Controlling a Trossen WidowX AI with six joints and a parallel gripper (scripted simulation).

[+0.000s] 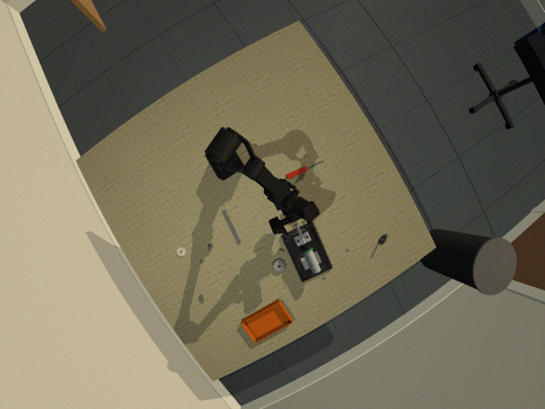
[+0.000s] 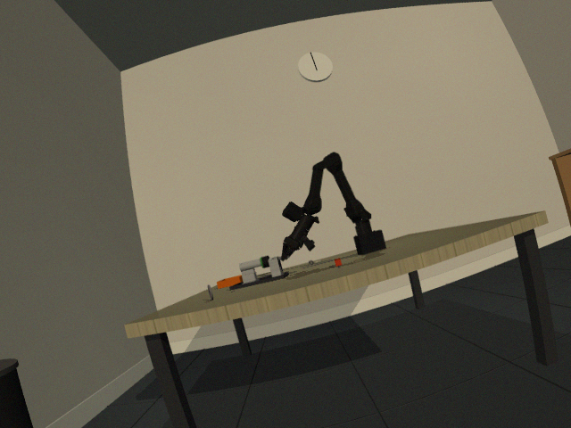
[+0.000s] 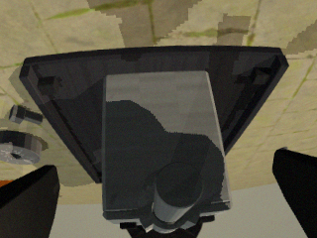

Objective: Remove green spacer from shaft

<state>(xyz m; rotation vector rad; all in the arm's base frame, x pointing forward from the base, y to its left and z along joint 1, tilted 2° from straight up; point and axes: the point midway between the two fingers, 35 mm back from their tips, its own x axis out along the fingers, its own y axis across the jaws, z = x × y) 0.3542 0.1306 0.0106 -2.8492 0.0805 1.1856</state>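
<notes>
My gripper tip is 40 mm short of the grey shaft and 10 mm below it. Also, from my gripper tip: orange tray (320 mm ahead, 310 mm to the right, 60 mm below); then red-handled screwdriver (200 mm behind, 160 mm to the left, 60 mm below); then green spacer (90 mm ahead, 10 mm to the right, 10 mm above).
</notes>
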